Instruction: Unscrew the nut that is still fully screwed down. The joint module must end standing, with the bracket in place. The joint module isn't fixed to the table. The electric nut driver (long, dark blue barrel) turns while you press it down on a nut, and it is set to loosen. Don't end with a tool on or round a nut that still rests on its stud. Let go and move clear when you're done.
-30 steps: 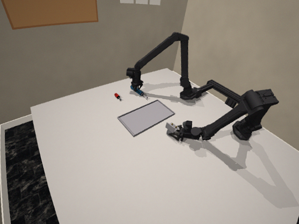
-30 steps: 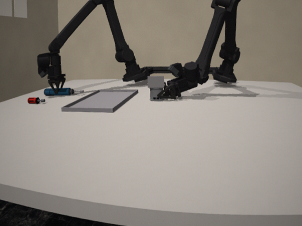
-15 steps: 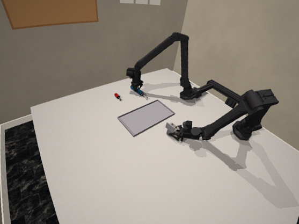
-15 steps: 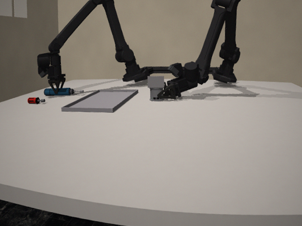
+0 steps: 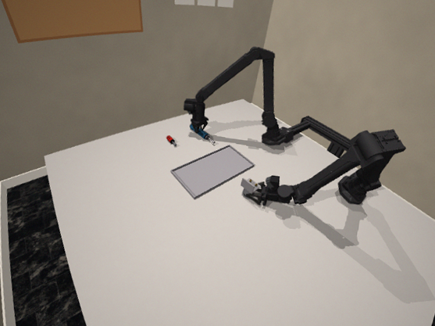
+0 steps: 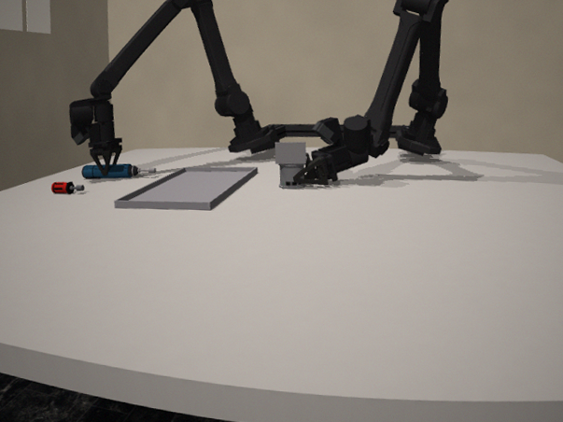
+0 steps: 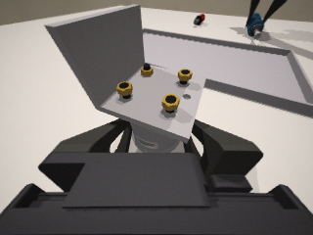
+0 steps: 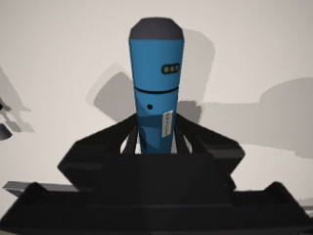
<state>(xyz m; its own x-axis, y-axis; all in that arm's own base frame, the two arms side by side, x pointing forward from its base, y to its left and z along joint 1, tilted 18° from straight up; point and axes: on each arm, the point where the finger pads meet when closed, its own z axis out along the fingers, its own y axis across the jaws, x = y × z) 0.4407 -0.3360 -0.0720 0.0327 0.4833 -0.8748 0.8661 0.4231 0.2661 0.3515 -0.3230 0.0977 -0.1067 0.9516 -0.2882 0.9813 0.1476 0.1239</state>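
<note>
The joint module is 1 cm above my left hand. From my left hand the other things lie so: short red-handled tool: 57 cm to the right, 9 cm ahead, 1 cm below; l-shaped bracket: 5 cm above; grey tray: 24 cm to the right, 3 cm ahead, 2 cm below.
</note>
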